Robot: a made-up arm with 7 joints.
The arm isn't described. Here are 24 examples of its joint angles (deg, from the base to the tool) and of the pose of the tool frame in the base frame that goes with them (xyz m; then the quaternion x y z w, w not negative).
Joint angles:
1: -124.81 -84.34 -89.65 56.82 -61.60 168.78 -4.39
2: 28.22 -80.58 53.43 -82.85 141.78 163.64 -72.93
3: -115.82 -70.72 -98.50 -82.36 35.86 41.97 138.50
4: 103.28 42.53 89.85 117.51 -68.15 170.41 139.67
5: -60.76 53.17 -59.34 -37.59 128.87 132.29 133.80
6: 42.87 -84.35 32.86 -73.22 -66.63 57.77 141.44
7: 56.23 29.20 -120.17 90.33 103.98 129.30 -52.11
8: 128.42 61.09 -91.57 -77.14 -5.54 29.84 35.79
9: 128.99 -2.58 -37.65 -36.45 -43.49 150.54 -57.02
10: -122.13 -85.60 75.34 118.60 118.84 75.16 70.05
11: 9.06 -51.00 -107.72 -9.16 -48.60 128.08 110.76
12: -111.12 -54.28 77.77 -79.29 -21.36 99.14 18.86
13: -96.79 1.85 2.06 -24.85 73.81 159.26 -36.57
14: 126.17 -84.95 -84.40 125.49 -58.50 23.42 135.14
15: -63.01 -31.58 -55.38 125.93 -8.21 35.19 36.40
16: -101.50 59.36 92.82 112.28 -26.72 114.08 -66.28
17: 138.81 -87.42 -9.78 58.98 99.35 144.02 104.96
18: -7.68 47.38 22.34 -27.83 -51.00 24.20 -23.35
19: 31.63 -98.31 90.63 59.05 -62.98 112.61 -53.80
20: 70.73 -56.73 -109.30 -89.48 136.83 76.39 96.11
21: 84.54 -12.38 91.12 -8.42 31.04 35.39 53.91
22: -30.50 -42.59 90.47 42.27 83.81 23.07 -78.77
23: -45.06 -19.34 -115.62 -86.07 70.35 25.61 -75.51
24: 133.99 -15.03 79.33 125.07 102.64 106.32 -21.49
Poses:
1: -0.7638 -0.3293 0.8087 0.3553 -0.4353 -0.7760 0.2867
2: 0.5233 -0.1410 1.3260 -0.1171 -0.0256 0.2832 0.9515
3: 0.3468 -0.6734 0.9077 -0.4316 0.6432 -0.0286 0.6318
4: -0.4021 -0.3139 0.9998 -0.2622 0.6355 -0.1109 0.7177
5: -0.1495 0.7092 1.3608 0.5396 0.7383 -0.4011 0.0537
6: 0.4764 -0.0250 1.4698 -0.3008 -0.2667 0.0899 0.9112
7: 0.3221 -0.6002 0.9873 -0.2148 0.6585 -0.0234 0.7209
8: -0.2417 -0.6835 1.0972 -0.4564 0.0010 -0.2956 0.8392
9: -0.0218 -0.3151 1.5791 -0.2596 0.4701 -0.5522 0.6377
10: 0.4366 -0.2026 0.7492 0.7455 -0.3889 -0.0715 0.5366
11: 0.7454 0.2836 1.2513 0.9246 -0.0732 0.0217 0.3731
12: -0.6397 0.0851 1.1617 -0.0677 0.4314 -0.8983 0.0496
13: 0.0270 0.2057 1.6830 -0.2629 0.0948 -0.9597 0.0304
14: 0.5497 0.4977 0.7255 -0.8161 0.5137 -0.2301 0.1306
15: -0.3457 -0.5318 0.6326 0.3440 0.5757 0.4481 0.5912
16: 0.5865 0.1405 0.9008 0.3384 -0.1876 0.1102 0.9155
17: -0.3513 0.4391 0.3276 -0.1659 -0.0054 0.7683 0.6182
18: -0.9328 -0.0181 1.1963 -0.6506 0.4709 -0.5107 0.3070
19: 0.4562 0.7522 0.8176 0.9230 0.3815 -0.0157 0.0479
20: -0.2617 0.7275 0.8088 0.2654 0.3269 -0.8774 0.2299
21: 0.1843 0.2318 1.8618 -0.2768 0.7810 -0.5564 0.0610
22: 0.6430 0.1607 1.4906 -0.7013 -0.6595 -0.0533 0.2654
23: 0.7030 0.0066 1.1481 0.0634 -0.2723 -0.1434 0.9494
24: -0.3074 -0.2476 0.7908 0.1910 0.5146 -0.5182 0.6559
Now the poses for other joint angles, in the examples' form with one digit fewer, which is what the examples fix.
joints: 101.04 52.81 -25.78 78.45 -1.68 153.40 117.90
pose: 0.334 -0.090 1.514 0.178 -0.816 0.027 0.549
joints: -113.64 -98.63 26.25 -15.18 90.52 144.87 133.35
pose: -0.363 -0.785 0.721 -0.135 -0.590 -0.792 0.074
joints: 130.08 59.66 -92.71 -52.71 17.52 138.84 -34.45
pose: 0.062 -0.659 1.206 -0.065 0.512 -0.603 0.609
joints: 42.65 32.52 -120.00 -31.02 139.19 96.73 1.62
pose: -0.279 -0.139 1.726 -0.655 -0.419 -0.536 0.329
